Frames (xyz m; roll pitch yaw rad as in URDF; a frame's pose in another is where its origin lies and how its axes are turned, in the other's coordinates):
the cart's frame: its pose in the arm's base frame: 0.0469 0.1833 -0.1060 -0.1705 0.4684 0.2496
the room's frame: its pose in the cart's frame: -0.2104 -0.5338 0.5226 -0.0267 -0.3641 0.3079
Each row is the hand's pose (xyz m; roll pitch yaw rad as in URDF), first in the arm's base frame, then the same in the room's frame.
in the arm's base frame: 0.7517 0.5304 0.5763 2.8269 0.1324 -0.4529
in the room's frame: 0.8335 0.3238 0.1693 2.9592 0.0957 -1.0393
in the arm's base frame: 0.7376 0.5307 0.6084 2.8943 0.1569 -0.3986
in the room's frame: 0.8179 0.3310 0.1999 3.0247 0.1129 -0.9825
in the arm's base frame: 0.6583 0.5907 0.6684 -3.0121 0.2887 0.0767
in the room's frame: 0.7786 0.4233 0.2584 -2.9148 0.1902 -0.5016
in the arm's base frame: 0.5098 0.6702 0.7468 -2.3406 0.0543 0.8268
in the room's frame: 0.6912 0.5703 0.3309 -2.3370 -0.0821 0.2253
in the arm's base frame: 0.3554 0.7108 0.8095 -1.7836 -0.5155 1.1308
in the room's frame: 0.5792 0.6892 0.3834 -1.8303 -0.6463 0.5550
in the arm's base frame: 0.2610 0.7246 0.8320 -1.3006 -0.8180 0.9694
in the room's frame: 0.5067 0.7533 0.3987 -1.3278 -0.9534 0.3891
